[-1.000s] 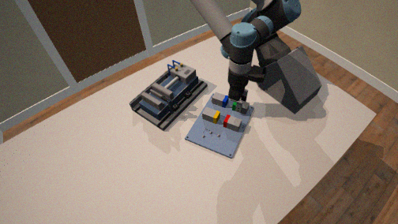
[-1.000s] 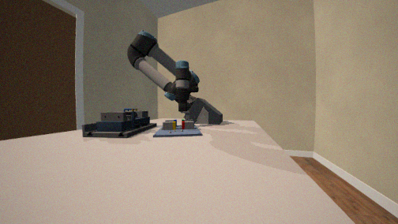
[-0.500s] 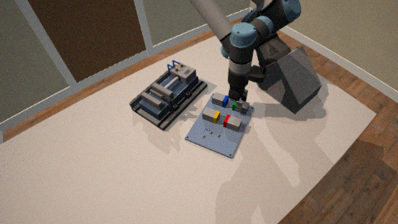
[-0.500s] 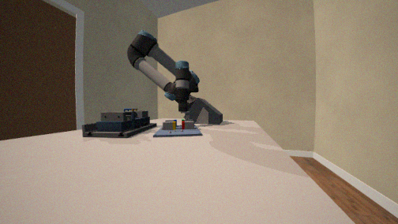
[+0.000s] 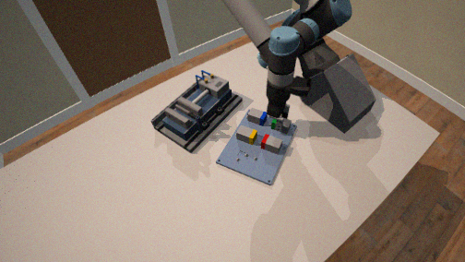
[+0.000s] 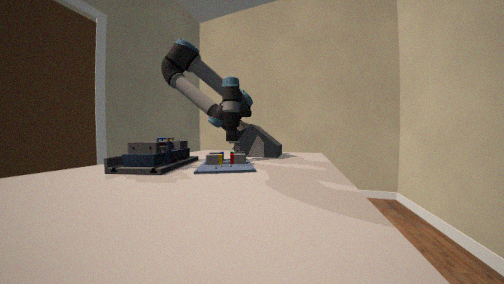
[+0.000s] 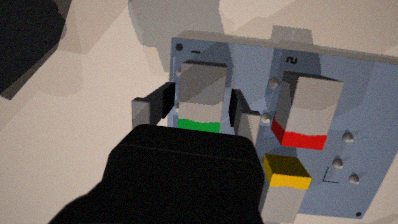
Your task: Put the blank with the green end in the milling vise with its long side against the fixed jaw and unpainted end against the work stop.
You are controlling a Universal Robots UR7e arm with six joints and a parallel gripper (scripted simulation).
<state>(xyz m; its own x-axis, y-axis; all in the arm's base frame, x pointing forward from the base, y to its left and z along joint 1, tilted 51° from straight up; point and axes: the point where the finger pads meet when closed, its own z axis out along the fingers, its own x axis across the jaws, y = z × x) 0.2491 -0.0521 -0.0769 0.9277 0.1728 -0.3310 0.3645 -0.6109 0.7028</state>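
The green-end blank is 2 cm below my hand. From my hand the other things lie so: blue-grey plate: 10 cm ahead, 1 cm to the right, 4 cm below; blue-ended blank: 3 cm ahead, 8 cm to the right, 2 cm below; red-ended blank: 9 cm ahead, 3 cm to the left, 2 cm below.
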